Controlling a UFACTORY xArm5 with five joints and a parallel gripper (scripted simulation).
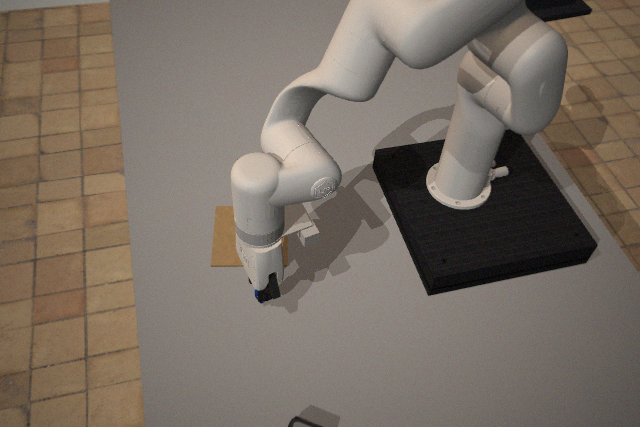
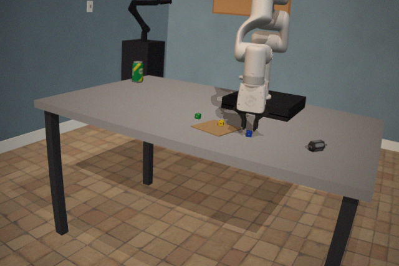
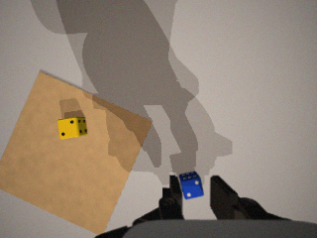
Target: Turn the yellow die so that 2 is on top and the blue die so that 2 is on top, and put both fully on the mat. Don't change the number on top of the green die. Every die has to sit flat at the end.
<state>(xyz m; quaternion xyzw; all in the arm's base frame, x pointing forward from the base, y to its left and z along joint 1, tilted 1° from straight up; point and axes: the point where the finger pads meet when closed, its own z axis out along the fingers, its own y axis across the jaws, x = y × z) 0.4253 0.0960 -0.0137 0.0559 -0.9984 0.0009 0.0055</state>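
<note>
Now: the blue die 40 mm below my hand. The rest, counted from my hand: green die 90 mm behind, 250 mm to the right, 40 mm below; mat 20 mm behind, 130 mm to the right, 40 mm below; yellow die 50 mm behind, 130 mm to the right, 30 mm below.
</note>
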